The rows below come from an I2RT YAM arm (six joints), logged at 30 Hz.
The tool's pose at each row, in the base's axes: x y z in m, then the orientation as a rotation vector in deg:
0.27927 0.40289 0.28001 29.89 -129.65 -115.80
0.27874 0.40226 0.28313 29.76 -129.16 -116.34
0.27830 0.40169 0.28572 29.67 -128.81 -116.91
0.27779 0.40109 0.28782 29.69 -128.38 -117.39
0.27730 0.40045 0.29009 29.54 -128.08 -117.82
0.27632 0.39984 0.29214 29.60 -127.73 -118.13
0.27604 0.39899 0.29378 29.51 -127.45 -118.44
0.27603 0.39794 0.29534 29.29 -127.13 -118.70
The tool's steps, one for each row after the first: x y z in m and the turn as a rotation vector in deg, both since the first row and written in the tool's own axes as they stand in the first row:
0.00013 0.00310 -0.00089 -0.47 -0.09 0.01
0.00026 0.00567 -0.00167 -0.88 -0.26 -0.06
0.00054 0.00777 -0.00239 -1.29 -0.30 -0.13
0.00079 0.01004 -0.00318 -1.62 -0.43 -0.13
0.00153 0.01219 -0.00378 -1.92 -0.41 -0.18
0.00175 0.01378 -0.00474 -2.19 -0.47 -0.17
0.00179 0.01521 -0.00595 -2.47 -0.52 -0.05

